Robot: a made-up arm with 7 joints. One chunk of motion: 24 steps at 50 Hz.
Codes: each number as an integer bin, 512 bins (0 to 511) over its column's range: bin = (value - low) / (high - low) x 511, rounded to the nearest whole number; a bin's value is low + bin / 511 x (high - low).
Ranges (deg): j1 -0.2..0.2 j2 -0.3..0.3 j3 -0.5..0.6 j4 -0.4..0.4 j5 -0.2..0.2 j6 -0.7..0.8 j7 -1..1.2
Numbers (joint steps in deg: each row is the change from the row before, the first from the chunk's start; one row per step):
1: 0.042 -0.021 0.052 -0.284 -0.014 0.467 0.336
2: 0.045 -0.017 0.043 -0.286 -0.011 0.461 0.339
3: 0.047 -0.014 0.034 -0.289 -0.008 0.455 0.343
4: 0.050 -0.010 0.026 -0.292 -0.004 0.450 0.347
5: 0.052 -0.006 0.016 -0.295 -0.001 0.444 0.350
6: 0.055 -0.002 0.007 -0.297 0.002 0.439 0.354
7: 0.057 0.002 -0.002 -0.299 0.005 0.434 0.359
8: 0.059 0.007 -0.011 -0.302 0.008 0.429 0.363
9: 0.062 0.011 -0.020 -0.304 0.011 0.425 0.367
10: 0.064 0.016 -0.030 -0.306 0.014 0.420 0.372
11: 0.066 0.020 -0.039 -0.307 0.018 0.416 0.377
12: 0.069 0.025 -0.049 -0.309 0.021 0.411 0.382
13: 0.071 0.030 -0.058 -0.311 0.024 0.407 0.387
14: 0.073 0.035 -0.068 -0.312 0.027 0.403 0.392
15: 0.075 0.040 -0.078 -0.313 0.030 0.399 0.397
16: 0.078 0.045 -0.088 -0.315 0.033 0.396 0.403
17: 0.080 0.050 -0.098 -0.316 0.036 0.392 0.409
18: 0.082 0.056 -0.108 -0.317 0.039 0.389 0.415
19: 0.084 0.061 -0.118 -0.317 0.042 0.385 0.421
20: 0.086 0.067 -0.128 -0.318 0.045 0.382 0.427
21: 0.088 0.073 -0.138 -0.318 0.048 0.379 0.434
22: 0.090 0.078 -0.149 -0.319 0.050 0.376 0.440
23: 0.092 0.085 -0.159 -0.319 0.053 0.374 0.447
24: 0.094 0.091 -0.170 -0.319 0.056 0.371 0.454
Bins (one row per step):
1: 309 238 256 74 238 398 310
2: 313 241 252 73 241 396 311
3: 316 244 248 71 245 393 312
4: 319 247 244 69 250 392 313
5: 322 250 240 67 254 390 314
6: 326 254 236 66 258 388 314
7: 328 257 231 65 262 386 316
8: 331 261 227 63 266 385 317
9: 335 265 223 61 270 383 318
10: 337 269 218 60 273 382 319
11: 340 273 214 59 278 380 320
12: 344 277 210 58 282 378 321
13: 346 281 205 57 286 377 322
14: 349 285 201 56 290 376 323
15: 351 290 196 56 294 374 324
16: 355 294 191 54 298 373 326
17: 358 298 187 54 301 372 327
18: 360 303 182 53 305 371 329
19: 363 307 177 53 309 370 330
20: 365 313 173 52 313 369 331
21: 368 318 168 52 317 368 333
22: 370 322 163 52 319 367 334
23: 373 328 158 52 323 366 336
24: 376 333 153 52 327 365 338

